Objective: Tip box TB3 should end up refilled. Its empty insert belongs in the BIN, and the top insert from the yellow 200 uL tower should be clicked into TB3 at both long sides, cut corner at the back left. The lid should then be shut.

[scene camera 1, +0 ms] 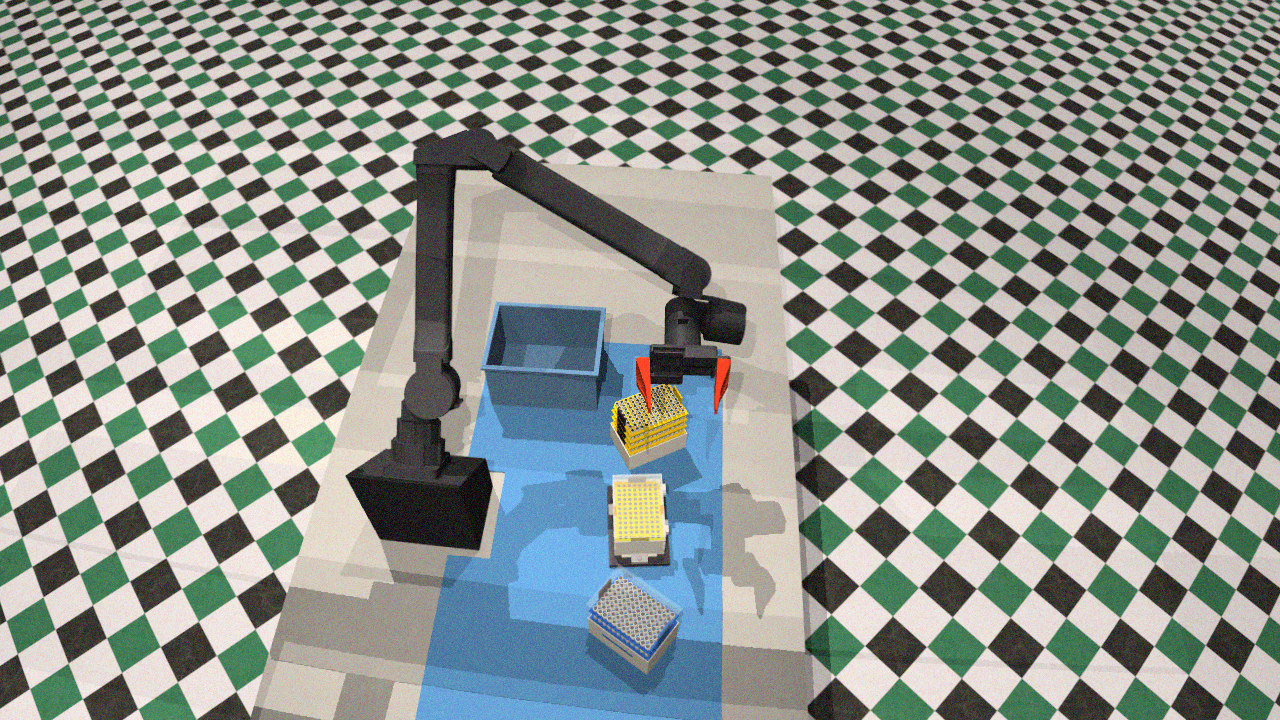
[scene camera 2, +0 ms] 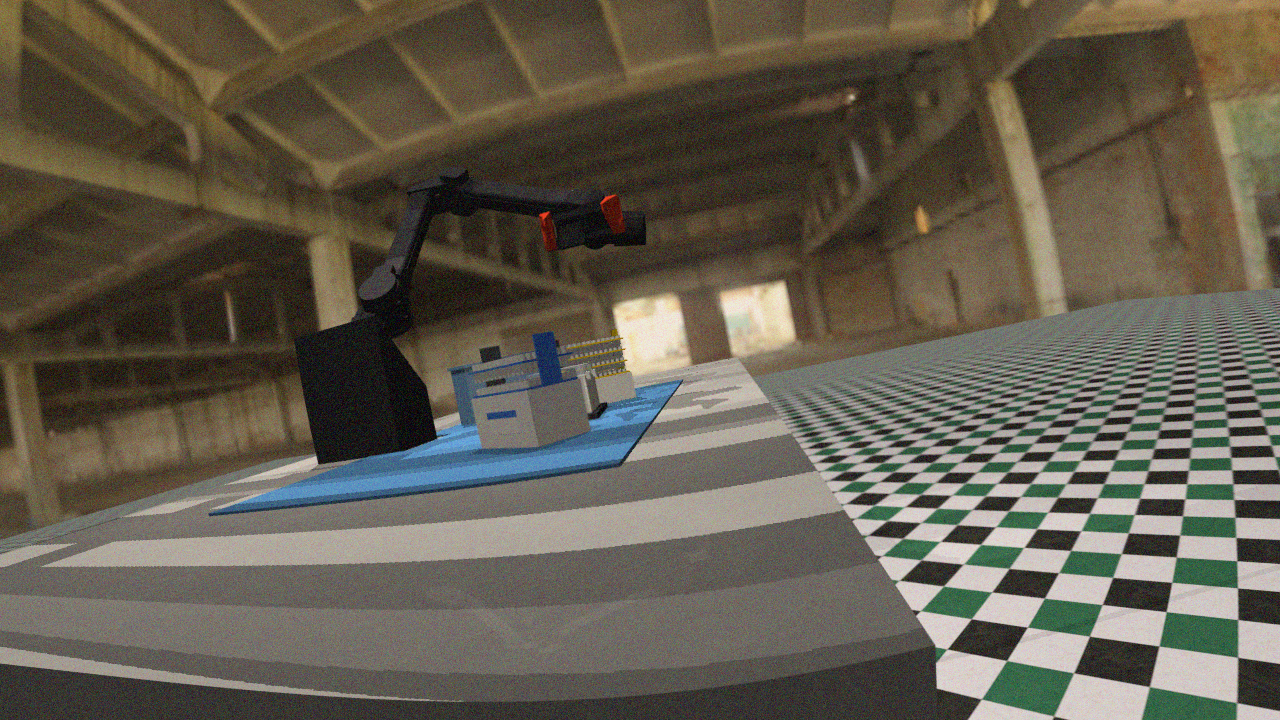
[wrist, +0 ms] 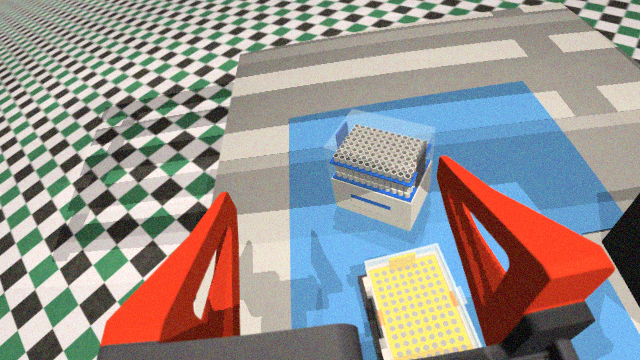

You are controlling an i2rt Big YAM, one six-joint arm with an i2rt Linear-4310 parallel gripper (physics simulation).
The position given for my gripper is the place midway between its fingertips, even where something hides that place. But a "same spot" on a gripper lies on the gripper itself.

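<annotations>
My gripper is visible in scene camera 1 (682, 411), and a blue-and-grey tip box is visible in scene camera 1 (636, 621). The blue-and-grey tip box appears in scene camera 2 (526, 391), where my gripper appears too. My gripper is also present in the wrist view, and the blue-and-grey tip box is present in the wrist view (380, 167). On a tip box TB3 (scene camera 2: 595, 409) and (wrist: 374, 315) are one and the same spot. On my gripper (scene camera 2: 610, 207) and (wrist: 200, 319) are one and the same spot.
</annotations>
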